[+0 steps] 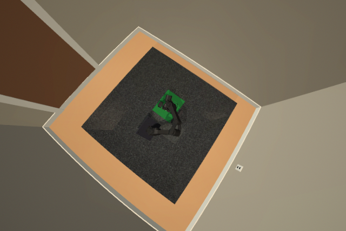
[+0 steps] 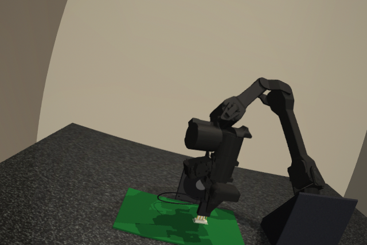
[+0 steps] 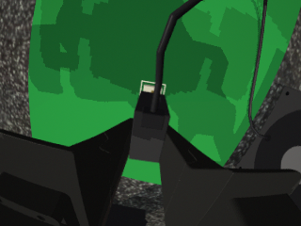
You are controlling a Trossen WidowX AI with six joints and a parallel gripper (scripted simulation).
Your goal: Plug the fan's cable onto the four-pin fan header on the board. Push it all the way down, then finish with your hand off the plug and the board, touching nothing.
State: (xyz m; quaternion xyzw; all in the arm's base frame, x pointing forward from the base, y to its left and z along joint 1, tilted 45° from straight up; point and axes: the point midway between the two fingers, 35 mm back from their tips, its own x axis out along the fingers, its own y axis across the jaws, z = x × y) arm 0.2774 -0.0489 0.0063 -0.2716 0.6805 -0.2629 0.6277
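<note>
The cream four-pin header is 4 cm below my gripper tip and 1 cm ahead of it. From my gripper tip the other things lie so: black fan plug (1 cm ahead, 1 cm above); then green board (5 cm below, 5 cm ahead, 1 cm to the left); then black fan (14 cm to the right, 2 cm above).
</note>
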